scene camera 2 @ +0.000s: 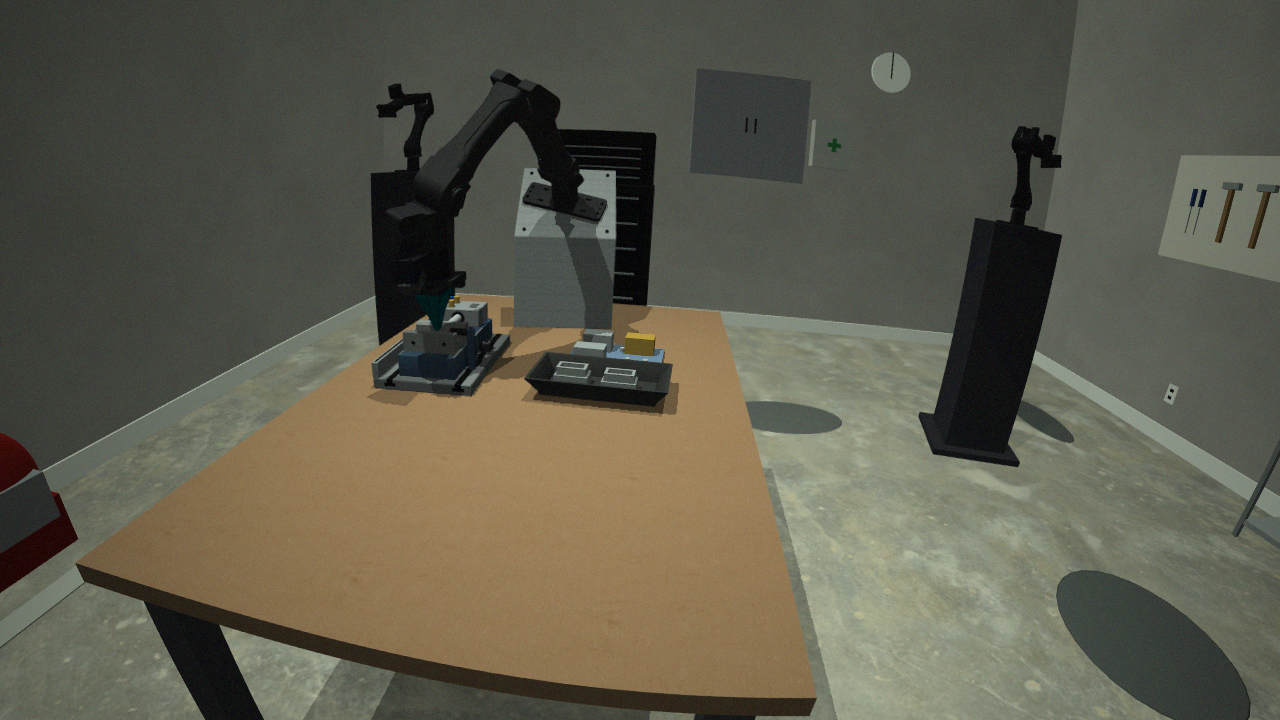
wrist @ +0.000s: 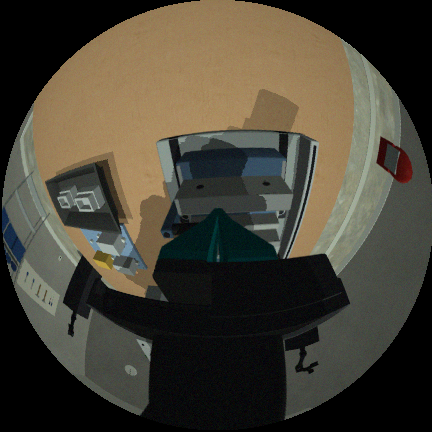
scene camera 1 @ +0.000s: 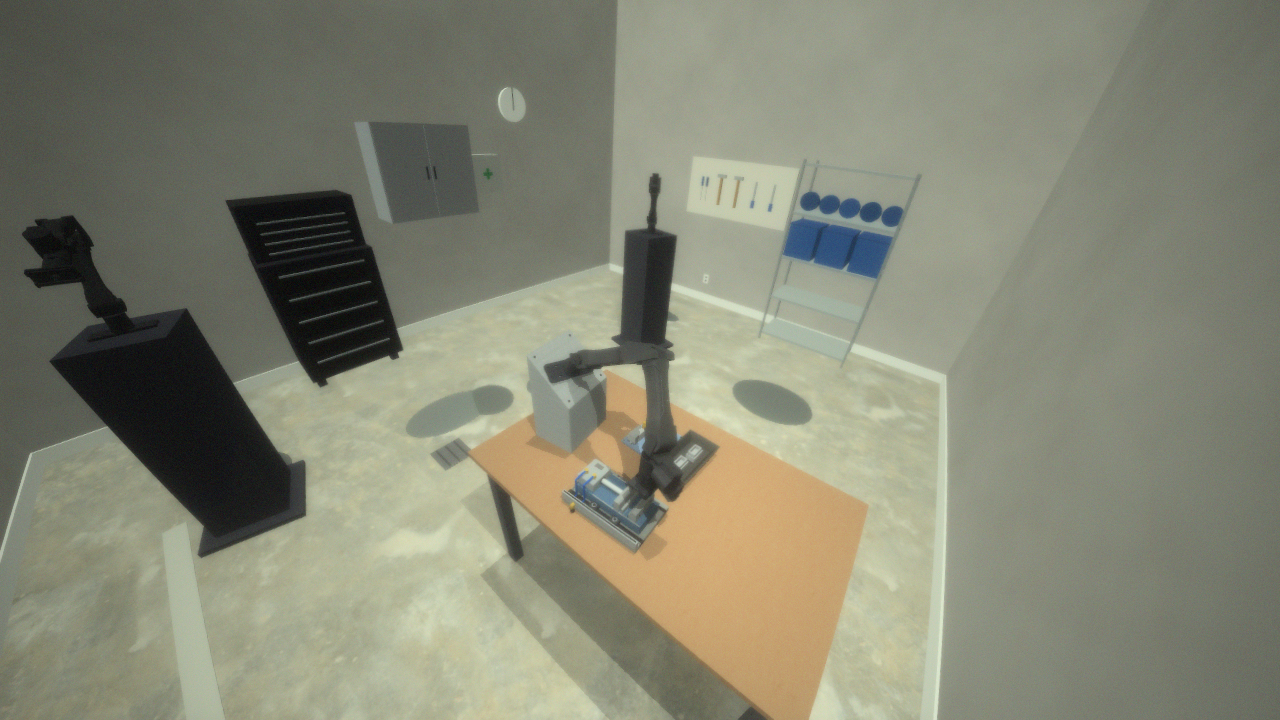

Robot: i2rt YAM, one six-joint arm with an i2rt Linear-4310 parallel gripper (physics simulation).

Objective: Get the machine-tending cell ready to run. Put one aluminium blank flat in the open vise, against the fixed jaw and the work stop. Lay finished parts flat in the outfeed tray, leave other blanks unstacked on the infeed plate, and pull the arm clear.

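Where they show: gripper, between the fingertips: [scene camera 2: 438, 329] [wrist: 217, 214] [scene camera 1: 644, 497]; arm's base, origin of its link: [scene camera 2: 564, 202] [scene camera 1: 569, 368].
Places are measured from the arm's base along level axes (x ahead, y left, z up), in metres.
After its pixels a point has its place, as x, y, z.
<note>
My gripper [scene camera 2: 436, 313] {0.487, -0.022, -0.196} [wrist: 217, 214] {0.487, -0.022, -0.196} is shut and empty, its teal fingertips together, pointing down just over the vise [scene camera 1: 606, 507] {0.418, -0.114, -0.249} [scene camera 2: 425, 362] {0.525, -0.026, -0.246} [wrist: 262, 157] {0.533, -0.055, -0.236}. In the wrist view, a grey jaw [wrist: 232, 192] with two holes lies ahead of the tips. Grey surfaces behind it are partly hidden by the fingers, and I cannot tell whether one is a blank. Two finished parts with raised square rims [scene camera 2: 572, 368] {0.428, 0.218, -0.249} [scene camera 2: 619, 376] {0.421, 0.302, -0.252} [wrist: 65, 200] {0.398, 0.309, -0.264} [wrist: 89, 201] {0.424, 0.189, -0.250} lie side by side in the dark outfeed tray [scene camera 2: 595, 389] {0.468, 0.276, -0.262}. Two plain grey blanks [wrist: 111, 243] {0.312, 0.175, -0.255} [wrist: 125, 264] {0.223, 0.166, -0.261} sit apart on the blue infeed plate.
A yellow block [scene camera 2: 640, 343] {0.202, 0.272, -0.262} [wrist: 103, 260] {0.207, 0.248, -0.256} is also on the infeed plate, behind the tray in the second scene view. A grey slanted pedestal [scene camera 1: 568, 411] {0.117, -0.072, -0.087} [scene camera 2: 563, 277] {0.075, 0.038, -0.171} carries the arm's base at the table's far end. The table [scene camera 1: 742, 555] {0.773, 0.139, -0.296} [scene camera 2: 501, 501] {0.775, 0.272, -0.296} extends beyond the vise.
</note>
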